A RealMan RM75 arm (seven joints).
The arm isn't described. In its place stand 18 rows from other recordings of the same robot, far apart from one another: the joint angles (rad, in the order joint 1, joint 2, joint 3, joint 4, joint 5, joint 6, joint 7), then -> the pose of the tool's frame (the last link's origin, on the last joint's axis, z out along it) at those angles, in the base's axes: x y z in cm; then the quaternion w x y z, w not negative.
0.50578 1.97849 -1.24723 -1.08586 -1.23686 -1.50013 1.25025 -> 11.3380 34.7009 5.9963 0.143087 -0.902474 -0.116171 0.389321
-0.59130 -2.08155 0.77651 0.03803 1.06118 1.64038 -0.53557 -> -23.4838 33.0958 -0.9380 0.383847 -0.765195 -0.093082 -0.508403
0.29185 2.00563 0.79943 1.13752 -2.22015 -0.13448 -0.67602 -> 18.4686 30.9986 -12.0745 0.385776 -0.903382 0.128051 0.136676
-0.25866 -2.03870 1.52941 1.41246 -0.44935 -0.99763 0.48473 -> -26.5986 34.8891 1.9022 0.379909 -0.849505 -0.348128 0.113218
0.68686 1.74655 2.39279 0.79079 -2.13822 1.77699 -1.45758 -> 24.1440 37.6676 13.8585 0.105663 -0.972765 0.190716 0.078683
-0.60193 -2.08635 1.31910 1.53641 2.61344 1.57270 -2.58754 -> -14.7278 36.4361 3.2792 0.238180 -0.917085 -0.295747 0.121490
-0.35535 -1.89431 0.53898 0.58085 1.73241 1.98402 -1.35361 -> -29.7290 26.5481 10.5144 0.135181 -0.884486 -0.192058 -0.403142
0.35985 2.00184 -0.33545 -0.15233 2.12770 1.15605 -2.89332 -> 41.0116 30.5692 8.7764 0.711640 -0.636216 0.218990 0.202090
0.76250 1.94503 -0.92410 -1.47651 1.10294 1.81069 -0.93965 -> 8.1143 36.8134 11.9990 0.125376 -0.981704 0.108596 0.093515
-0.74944 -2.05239 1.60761 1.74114 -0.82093 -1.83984 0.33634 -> -4.7383 29.1900 -0.3796 0.064278 -0.969162 -0.176246 0.159786
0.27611 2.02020 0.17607 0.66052 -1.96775 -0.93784 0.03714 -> 27.9628 22.8227 -13.5150 0.387803 -0.808251 0.343590 0.279796
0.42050 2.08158 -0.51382 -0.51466 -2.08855 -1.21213 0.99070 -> 35.6482 30.8957 -0.8513 0.306084 -0.920376 0.213046 0.117614
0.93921 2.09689 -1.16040 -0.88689 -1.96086 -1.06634 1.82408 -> 5.4716 44.3124 -2.3552 0.192698 -0.963123 0.080820 0.169499
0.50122 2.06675 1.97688 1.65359 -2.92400 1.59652 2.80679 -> 21.4461 35.9034 11.0493 0.157840 0.451440 0.778316 0.406832
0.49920 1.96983 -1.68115 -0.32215 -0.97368 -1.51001 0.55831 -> 24.5321 28.4041 -5.3305 0.120615 -0.937266 -0.064615 0.320640
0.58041 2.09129 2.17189 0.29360 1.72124 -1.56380 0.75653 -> 21.7011 31.9188 -4.5919 0.178982 -0.898656 0.036172 0.398841
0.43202 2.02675 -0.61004 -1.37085 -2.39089 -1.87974 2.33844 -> 27.4815 30.1370 12.7039 0.180831 -0.841725 0.506159 0.051011
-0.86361 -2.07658 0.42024 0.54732 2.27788 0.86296 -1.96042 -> -24.3253 46.2620 2.0973 0.348266 -0.785126 -0.465359 -0.213843
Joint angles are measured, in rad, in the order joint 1, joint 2, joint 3, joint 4, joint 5, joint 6, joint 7. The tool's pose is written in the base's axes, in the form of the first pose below.
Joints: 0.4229, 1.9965, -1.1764, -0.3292, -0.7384, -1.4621, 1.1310
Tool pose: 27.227 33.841 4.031 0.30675 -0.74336 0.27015 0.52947
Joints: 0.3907, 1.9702, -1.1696, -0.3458, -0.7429, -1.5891, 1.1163
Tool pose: 27.119 32.213 5.764 0.29140 -0.74946 0.22297 0.55106
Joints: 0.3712, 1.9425, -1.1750, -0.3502, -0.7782, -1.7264, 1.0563
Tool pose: 26.742 30.339 6.758 0.26730 -0.77060 0.15765 0.55666
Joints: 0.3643, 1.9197, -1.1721, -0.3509, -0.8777, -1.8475, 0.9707
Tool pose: 26.372 28.467 6.803 0.23074 -0.80267 0.08965 0.54262
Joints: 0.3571, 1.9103, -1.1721, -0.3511, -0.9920, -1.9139, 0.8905
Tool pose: 26.442 26.886 6.042 0.19636 -0.83124 0.04592 0.51805
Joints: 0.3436, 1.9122, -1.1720, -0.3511, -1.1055, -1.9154, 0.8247
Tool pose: 27.079 25.704 4.708 0.17484 -0.85767 0.02998 0.48264
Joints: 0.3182, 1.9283, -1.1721, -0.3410, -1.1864, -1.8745, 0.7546
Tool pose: 28.130 24.601 2.989 0.17654 -0.87607 0.03088 0.44764
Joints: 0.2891, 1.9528, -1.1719, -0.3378, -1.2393, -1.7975, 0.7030
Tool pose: 29.228 23.872 1.153 0.19139 -0.89017 0.04365 0.41118
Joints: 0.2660, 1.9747, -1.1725, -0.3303, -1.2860, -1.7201, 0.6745
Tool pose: 30.275 23.201 -0.564 0.19978 -0.90251 0.06352 0.37620
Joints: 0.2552, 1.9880, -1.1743, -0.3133, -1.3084, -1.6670, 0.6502
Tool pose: 31.005 22.749 -1.711 0.20667 -0.90917 0.07731 0.35316
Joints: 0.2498, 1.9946, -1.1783, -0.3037, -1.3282, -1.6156, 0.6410
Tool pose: 31.679 22.544 -2.529 0.21001 -0.91607 0.08975 0.32964
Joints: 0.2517, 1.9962, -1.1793, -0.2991, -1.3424, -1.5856, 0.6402
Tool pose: 32.028 22.581 -2.912 0.21013 -0.92051 0.09559 0.31522
